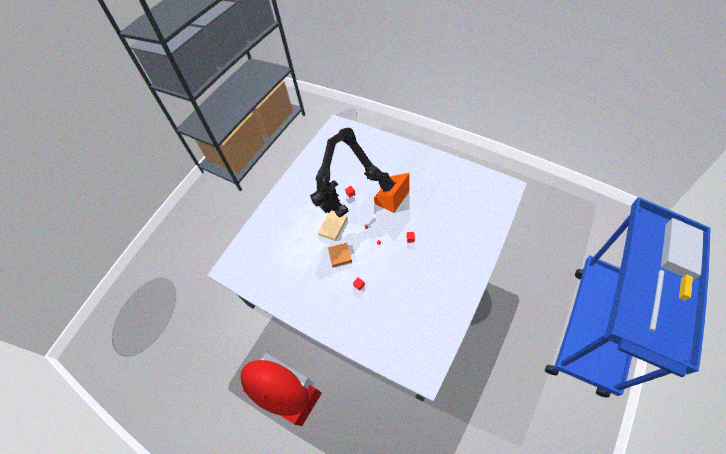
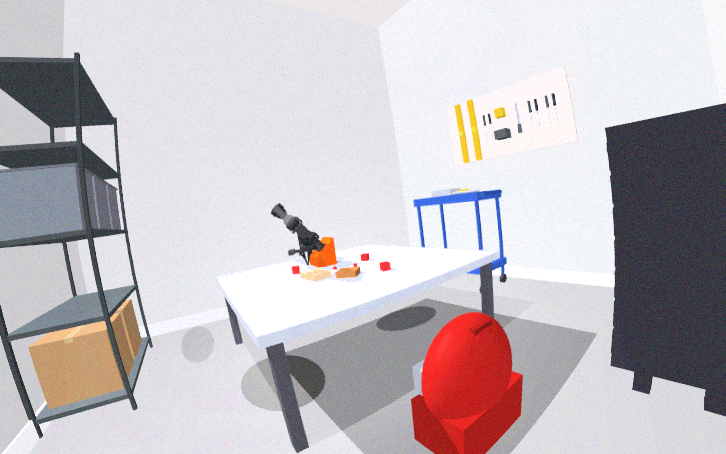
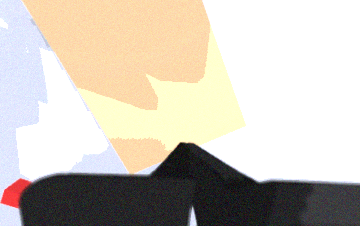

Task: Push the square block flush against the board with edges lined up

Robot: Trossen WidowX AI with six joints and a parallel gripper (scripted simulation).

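Right now the tan board is 6 cm ahead of my gripper tip, 2 cm to the left of it and 4 cm below it. From my gripper tip the other things lie so: square block (18 cm ahead, 15 cm to the left, 4 cm below).
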